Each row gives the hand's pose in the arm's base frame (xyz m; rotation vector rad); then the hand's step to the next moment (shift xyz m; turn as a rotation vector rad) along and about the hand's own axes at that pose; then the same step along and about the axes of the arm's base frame.
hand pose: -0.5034 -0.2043 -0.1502 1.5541 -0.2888 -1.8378
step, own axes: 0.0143 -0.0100 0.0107 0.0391 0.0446 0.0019
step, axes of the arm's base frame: -0.0141 -0.0046 -0.0141 0.0132 -0.0577 -0.0039
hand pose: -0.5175 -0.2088 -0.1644 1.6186 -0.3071 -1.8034
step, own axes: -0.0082 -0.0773 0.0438 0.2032 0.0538 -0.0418
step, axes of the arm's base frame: -0.0668 0.0506 -0.0306 0.0591 -0.1551 -0.1355
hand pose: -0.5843 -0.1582 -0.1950 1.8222 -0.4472 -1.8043
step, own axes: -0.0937 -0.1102 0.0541 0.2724 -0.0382 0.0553
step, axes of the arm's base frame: -0.0730 0.1354 0.0141 -0.0456 -0.1346 -0.2419
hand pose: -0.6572 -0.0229 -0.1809 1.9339 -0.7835 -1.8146
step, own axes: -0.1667 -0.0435 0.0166 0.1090 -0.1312 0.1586
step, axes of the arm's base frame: -0.0126 0.1394 0.1019 -0.1369 0.0499 -0.1817
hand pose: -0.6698 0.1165 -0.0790 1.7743 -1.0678 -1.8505
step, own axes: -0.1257 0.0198 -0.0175 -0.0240 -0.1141 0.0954
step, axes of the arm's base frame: 0.0303 0.0721 0.1019 -0.0610 0.1166 -0.0733
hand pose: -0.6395 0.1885 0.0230 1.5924 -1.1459 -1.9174
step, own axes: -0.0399 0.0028 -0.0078 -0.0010 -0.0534 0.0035
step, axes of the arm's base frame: 0.0177 0.0251 0.0267 0.0074 0.0332 -0.0413
